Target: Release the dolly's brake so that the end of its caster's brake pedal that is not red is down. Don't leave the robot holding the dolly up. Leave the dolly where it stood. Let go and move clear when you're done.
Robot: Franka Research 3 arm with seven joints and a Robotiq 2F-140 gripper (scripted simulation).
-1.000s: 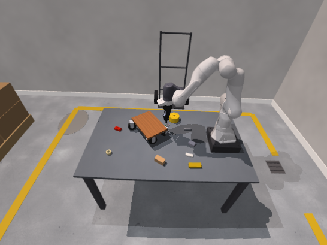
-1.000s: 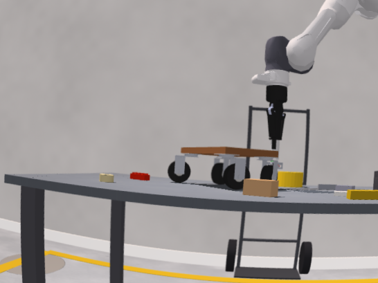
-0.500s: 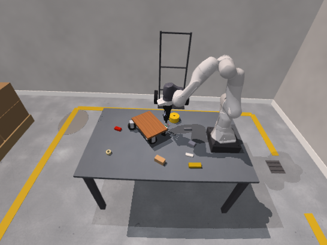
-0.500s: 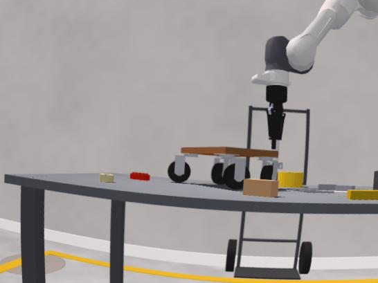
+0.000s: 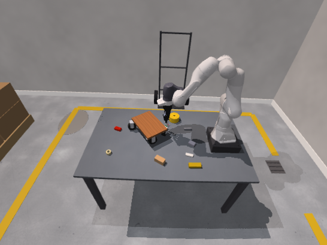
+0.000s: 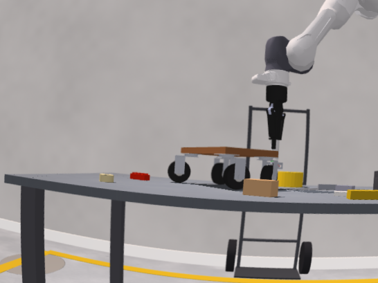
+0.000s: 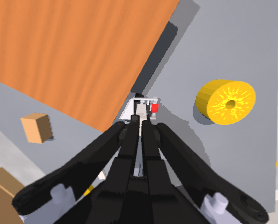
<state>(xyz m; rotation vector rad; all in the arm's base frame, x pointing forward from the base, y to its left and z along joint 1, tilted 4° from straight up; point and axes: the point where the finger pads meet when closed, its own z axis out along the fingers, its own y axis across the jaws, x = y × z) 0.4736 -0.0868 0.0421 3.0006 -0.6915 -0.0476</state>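
Right now my hand is 1 cm past the brake pedal, 1 cm to the left of it and 5 cm above it. Also, from my hand: red brick: 46 cm ahead, 1 cm to the right, 12 cm below; then tan block: 5 cm ahead, 33 cm to the left, 11 cm below; then yellow spool: 8 cm behind, 19 cm to the right, 10 cm below.
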